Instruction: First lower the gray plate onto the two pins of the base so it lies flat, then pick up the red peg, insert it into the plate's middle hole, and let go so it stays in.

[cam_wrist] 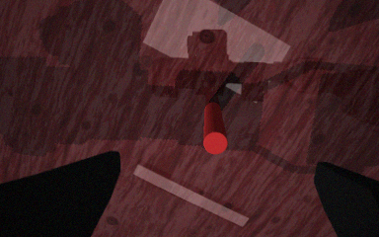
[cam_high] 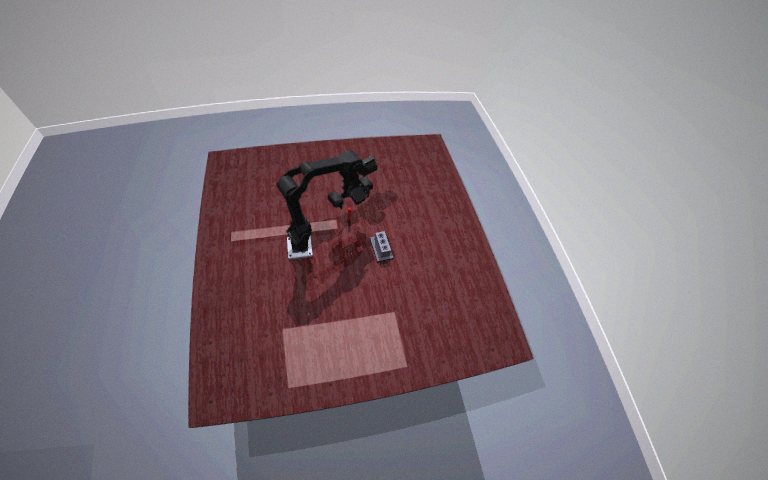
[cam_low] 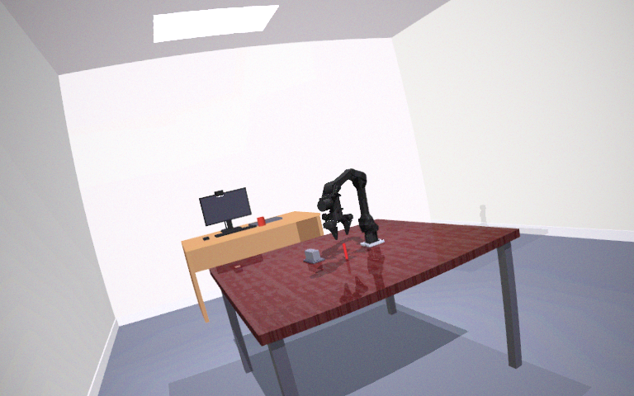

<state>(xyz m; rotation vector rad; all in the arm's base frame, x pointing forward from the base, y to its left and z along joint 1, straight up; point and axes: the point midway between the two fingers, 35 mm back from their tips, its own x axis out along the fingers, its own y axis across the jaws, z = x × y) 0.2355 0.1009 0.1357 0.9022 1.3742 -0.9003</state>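
Right now my gripper tip is 70 mm above the red peg. From my gripper tip the other things lie so: gray plate 170 mm to the right, 110 mm ahead, 70 mm below; gray base 170 mm to the right, 110 mm below, 110 mm ahead.
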